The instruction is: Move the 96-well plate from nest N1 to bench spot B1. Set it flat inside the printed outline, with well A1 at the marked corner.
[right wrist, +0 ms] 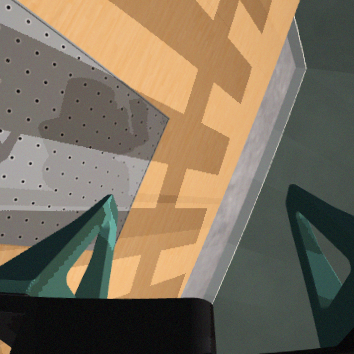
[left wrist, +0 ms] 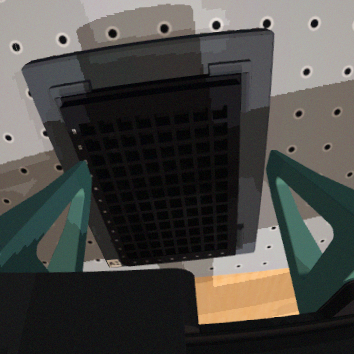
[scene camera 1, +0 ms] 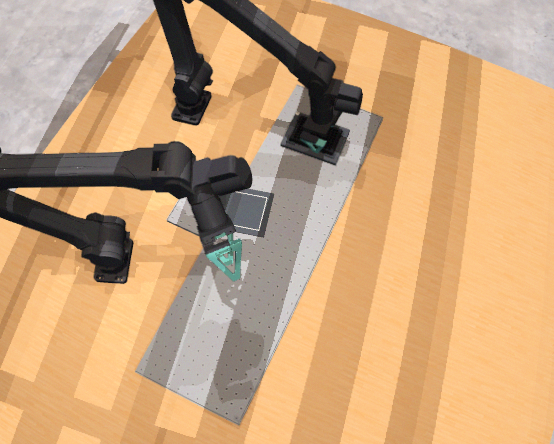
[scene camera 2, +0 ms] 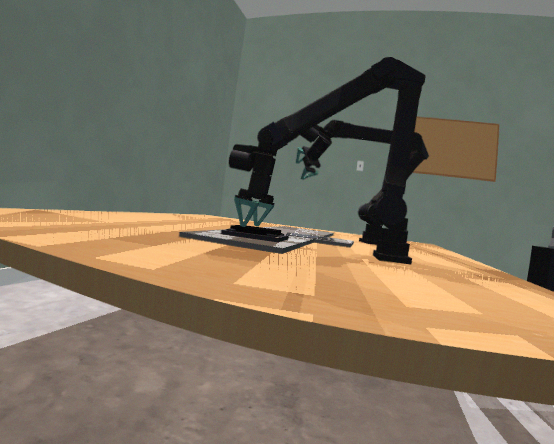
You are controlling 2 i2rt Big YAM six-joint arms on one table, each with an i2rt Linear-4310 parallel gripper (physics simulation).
My left gripper is open and touches a well plate. My right gripper is open and holds nothing.
